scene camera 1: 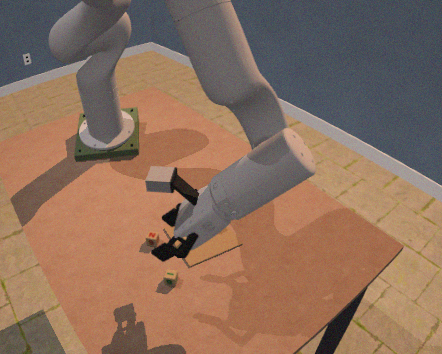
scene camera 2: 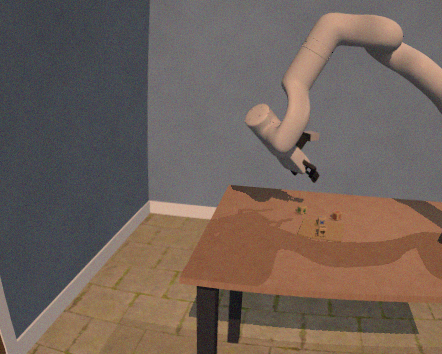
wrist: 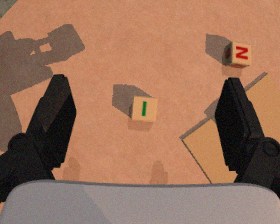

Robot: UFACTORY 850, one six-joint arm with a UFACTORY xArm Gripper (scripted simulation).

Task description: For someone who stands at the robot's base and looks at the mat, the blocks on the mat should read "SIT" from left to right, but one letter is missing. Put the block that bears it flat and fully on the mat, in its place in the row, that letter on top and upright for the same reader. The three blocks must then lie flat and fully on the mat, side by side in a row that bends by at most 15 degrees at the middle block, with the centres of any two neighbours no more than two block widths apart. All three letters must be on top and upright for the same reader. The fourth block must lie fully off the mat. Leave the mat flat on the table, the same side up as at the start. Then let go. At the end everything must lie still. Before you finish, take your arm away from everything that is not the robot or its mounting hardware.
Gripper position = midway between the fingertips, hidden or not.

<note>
In view: the gripper (scene camera 1: 162,238) and a tan mat (scene camera 1: 226,240).
The gripper shows as well in scene camera 2 (scene camera 2: 306,175) and in the wrist view (wrist: 146,93).
</note>
